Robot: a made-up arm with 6 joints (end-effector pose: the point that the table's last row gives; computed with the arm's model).
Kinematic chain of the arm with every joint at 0, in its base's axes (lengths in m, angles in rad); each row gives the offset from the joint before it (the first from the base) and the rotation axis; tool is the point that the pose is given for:
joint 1: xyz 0 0 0.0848 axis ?
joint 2: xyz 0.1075 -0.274 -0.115 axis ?
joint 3: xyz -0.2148 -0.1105 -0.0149 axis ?
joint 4: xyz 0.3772 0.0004 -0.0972 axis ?
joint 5: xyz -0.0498 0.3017 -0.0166 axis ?
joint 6: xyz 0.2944 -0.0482 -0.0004 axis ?
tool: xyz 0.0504 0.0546 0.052
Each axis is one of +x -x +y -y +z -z.
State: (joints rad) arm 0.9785 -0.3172 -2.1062 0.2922 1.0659 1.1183
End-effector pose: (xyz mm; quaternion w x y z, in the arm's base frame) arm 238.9 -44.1 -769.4 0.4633 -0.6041 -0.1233 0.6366
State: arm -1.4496 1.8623 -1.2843 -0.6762 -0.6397 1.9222
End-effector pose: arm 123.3 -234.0 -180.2 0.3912 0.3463 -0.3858 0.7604
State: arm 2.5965 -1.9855 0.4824 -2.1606 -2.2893 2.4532
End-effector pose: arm -331.3 557.0 175.4 0.2111 -0.9517 -0.1420 0.1718
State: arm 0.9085 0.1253 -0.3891 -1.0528 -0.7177 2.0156
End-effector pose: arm 625.5 -55.8 -332.1 0.3291 -0.0968 -0.6435 -0.6843
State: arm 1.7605 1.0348 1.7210 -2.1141 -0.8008 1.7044
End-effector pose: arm 250.3 410.1 155.8 0.7298 0.3921 0.4221 -0.3681
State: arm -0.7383 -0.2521 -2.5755 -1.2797 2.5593 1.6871
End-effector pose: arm 584.1 -353.5 469.3 0.6667 0.4572 -0.5437 0.2255
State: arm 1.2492 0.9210 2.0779 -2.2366 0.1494 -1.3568
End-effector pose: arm 51.6 417.6 -19.0 0.2700 0.0405 -0.8859 -0.3751
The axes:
joint 1: +x
joint 2: +z
joint 3: +x
joint 4: +z
joint 5: -x
joint 6: -y

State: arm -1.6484 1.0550 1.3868 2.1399 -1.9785 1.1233
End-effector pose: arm 2.5 -67.2 484.6 0.3464 0.5264 0.7574 -0.1710
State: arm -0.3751 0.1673 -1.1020 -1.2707 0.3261 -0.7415
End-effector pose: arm 702.0 -447.4 269.2 0.6379 -0.4184 -0.1336 -0.6326
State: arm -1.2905 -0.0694 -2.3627 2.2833 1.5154 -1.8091
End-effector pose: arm -113.3 -216.7 540.1 0.8363 0.4808 -0.2477 -0.0894
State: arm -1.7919 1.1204 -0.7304 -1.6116 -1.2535 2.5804
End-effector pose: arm 607.2 -90.2 92.3 0.0024 0.2390 -0.8881 0.3925
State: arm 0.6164 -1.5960 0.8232 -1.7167 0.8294 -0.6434
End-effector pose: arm -175.6 -295.9 -698.4 0.2303 -0.5961 -0.5791 0.5063
